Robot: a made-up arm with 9 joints. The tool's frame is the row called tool.
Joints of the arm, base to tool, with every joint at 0 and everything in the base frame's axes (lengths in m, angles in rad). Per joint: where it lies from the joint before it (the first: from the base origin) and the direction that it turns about. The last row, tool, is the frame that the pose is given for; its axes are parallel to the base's.
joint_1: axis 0 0 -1 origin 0 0 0.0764
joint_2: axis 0 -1 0 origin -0.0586 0.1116 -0.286
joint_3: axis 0 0 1 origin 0.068 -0.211 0.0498
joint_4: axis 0 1 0 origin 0.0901 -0.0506 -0.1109
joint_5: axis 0 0 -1 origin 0.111 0.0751 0.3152
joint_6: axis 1 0 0 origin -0.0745 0.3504 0.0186
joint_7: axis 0 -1 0 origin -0.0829 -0.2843 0.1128
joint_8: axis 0 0 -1 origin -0.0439 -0.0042 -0.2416
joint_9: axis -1 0 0 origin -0.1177 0.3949 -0.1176
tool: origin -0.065 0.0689 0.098
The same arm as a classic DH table. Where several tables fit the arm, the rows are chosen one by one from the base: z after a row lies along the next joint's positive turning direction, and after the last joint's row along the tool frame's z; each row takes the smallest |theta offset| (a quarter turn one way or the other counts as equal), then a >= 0, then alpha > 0; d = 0 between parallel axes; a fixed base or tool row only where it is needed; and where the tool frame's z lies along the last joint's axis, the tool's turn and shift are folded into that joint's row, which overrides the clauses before.
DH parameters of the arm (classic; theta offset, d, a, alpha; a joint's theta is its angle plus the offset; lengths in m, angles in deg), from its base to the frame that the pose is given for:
base (fixed): 0 0 0 180
joint_1: 0 0.2096 -0.0586 -90
joint_2: 0 0.0994 0.068 -90
joint_3: 0 -0.0611 0.0901 -90
joint_4: 0 0.0245 0.111 -90
joint_5: -90 -0.3338 0.3504 -90
joint_6: 90 -0.1574 0.1128 -90
joint_7: 90 0.2885 0.0439 -90
joint_8: 90 0.3592 0.3949 90
joint_9: 0 0.1827 0.0689 90
tool (fixed): -90 0.098 0 0

